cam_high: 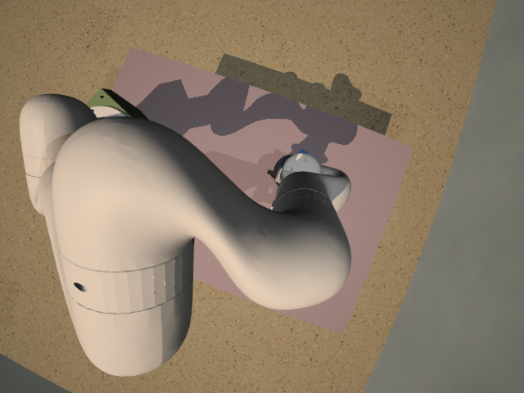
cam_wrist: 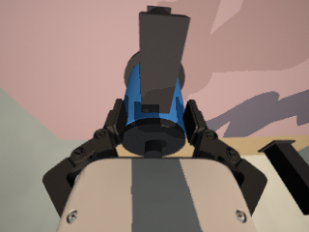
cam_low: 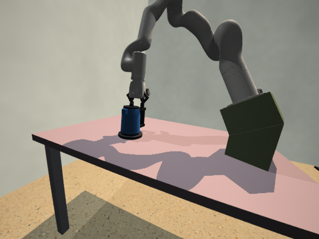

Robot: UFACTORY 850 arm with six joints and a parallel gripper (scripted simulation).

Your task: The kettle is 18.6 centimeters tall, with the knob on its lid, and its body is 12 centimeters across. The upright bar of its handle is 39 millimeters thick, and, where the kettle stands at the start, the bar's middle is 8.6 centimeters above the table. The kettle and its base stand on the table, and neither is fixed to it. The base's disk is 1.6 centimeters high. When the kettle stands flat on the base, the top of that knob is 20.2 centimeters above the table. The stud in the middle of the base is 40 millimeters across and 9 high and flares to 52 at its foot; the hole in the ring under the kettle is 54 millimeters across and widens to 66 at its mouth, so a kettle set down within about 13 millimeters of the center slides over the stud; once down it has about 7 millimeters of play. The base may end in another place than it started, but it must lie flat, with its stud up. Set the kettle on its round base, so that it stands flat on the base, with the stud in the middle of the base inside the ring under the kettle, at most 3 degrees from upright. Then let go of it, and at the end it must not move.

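The blue kettle is 2 cm to the left of my hand and 8 cm below it. Also, from my hand: round black base (6 cm to the left, 17 cm below).
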